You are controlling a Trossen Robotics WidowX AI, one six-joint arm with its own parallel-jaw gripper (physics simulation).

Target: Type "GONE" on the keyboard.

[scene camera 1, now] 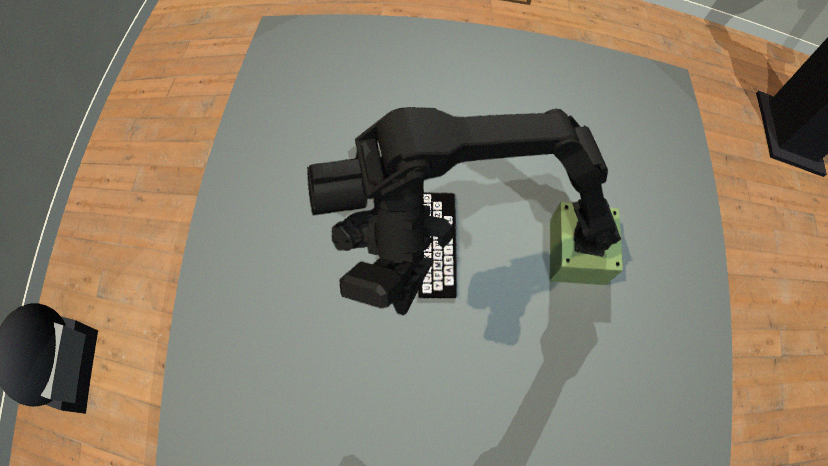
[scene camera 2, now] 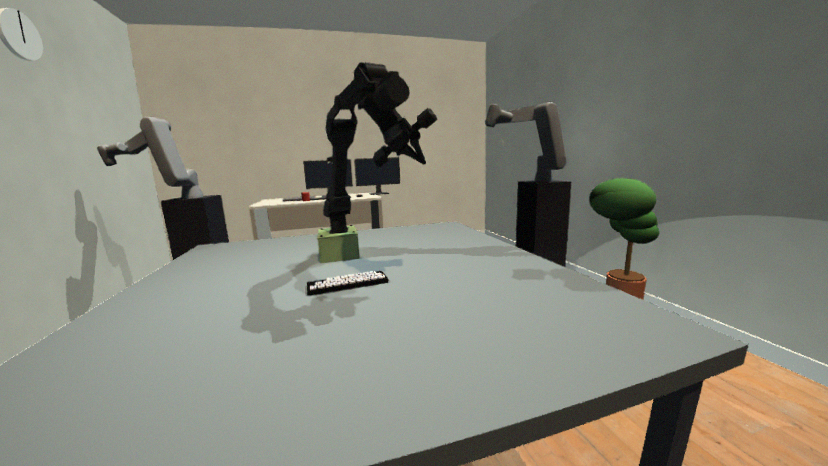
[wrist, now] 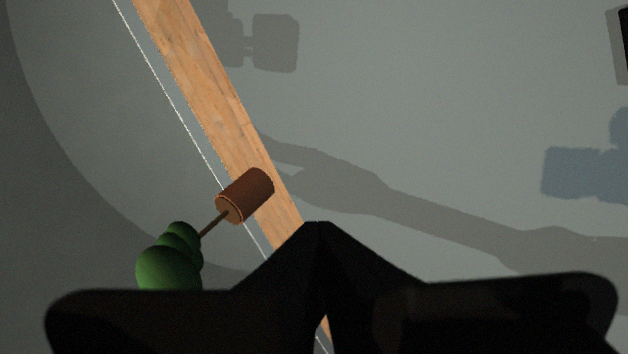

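Seen in the pictures: gripper, fingertip midpoint: (scene camera 1: 402, 313) (scene camera 2: 424, 163) (wrist: 317, 233); arm's base, link origin: (scene camera 1: 590, 239) (scene camera 2: 339, 231).
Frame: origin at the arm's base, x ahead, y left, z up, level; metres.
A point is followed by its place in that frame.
Observation:
The keyboard (scene camera 1: 438, 277) @(z -0.077, x 0.282, y 0.105 m) (scene camera 2: 347, 281) @(z -0.078, x 0.319, y 0.036 m) is black with white lettered keys and lies flat on the grey table. In the first scene view the arm hides many of its keys, and I cannot make out all the letters G, O, N and E. A dark edge at the upper right of the wrist view looks like part of the keyboard (wrist: 625, 30) @(z -0.083, x 0.296, y 0.143 m). My gripper (scene camera 1: 402, 311) @(z 0.227, x 0.321, y 0.260 m) (scene camera 2: 424, 162) @(z 0.227, x 0.321, y 0.260 m) (wrist: 317, 233) @(z 0.227, x 0.321, y 0.260 m) is shut and empty, with its fingertips together. It hangs high above the table, tilted, well clear of the keys.
The arm stands on a green base block (scene camera 1: 588, 273) @(z -0.029, x -0.011, y 0.060 m) (scene camera 2: 338, 247) @(z -0.046, x 0.063, y -0.003 m) on the grey table (scene camera 1: 324, 393) @(z -0.095, x 0.450, y 0.377 m) (scene camera 2: 405, 370) @(z -0.095, x 0.695, y 0.140 m). A potted plant (scene camera 2: 625, 199) (wrist: 167, 267) stands beyond the table's edge. Two grey arms on dark pedestals (scene camera 2: 541, 219) (scene camera 2: 197, 222) and a desk with monitors stand behind.

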